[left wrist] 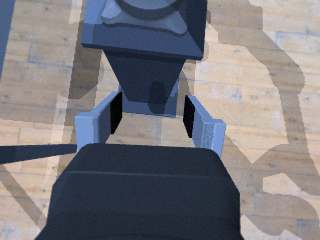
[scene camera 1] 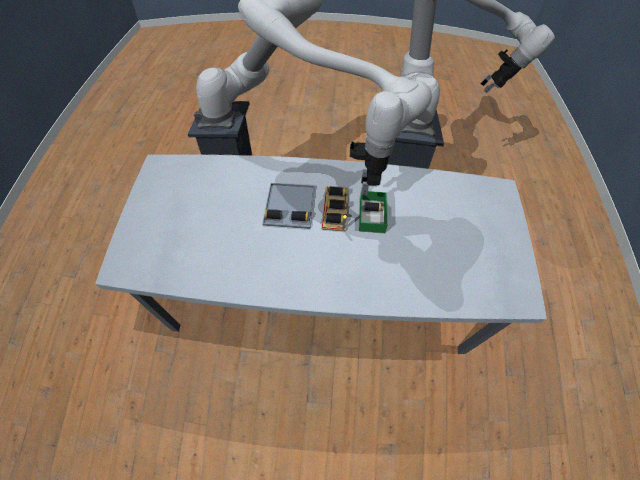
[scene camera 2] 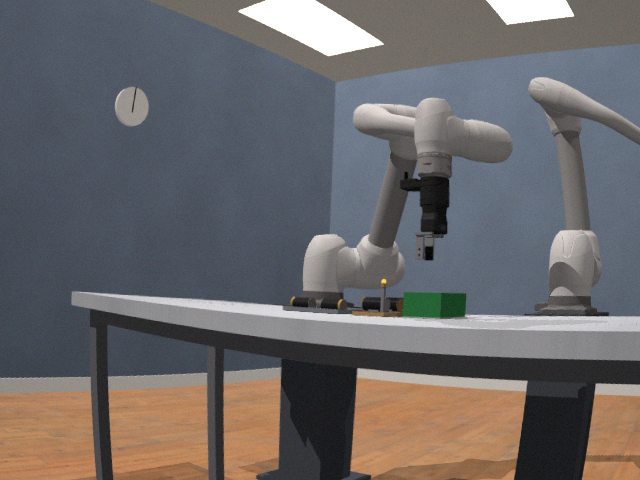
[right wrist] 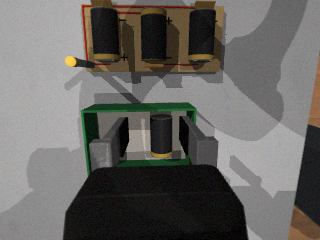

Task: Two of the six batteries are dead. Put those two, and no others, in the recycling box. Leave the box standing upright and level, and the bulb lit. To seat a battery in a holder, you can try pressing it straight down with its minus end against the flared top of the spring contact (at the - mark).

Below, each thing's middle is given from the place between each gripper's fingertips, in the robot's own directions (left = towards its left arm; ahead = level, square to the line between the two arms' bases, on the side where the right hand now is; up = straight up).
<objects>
Now: right hand (scene camera 2: 424,259) 28 cm to the left of the grey tray (scene camera 1: 287,197), 16 cm above it and 1 cm past it. Also, from my right hand: green recycling box (scene camera 2: 415,305) (14 cm below, 5 cm to the left, 2 cm ahead).
Now: the green recycling box 600 mm ahead of my left hand, 560 mm to the right of it and 250 mm below it. Round my left hand: grey tray (570 mm ahead, 880 mm to the right, 260 mm below).
</objects>
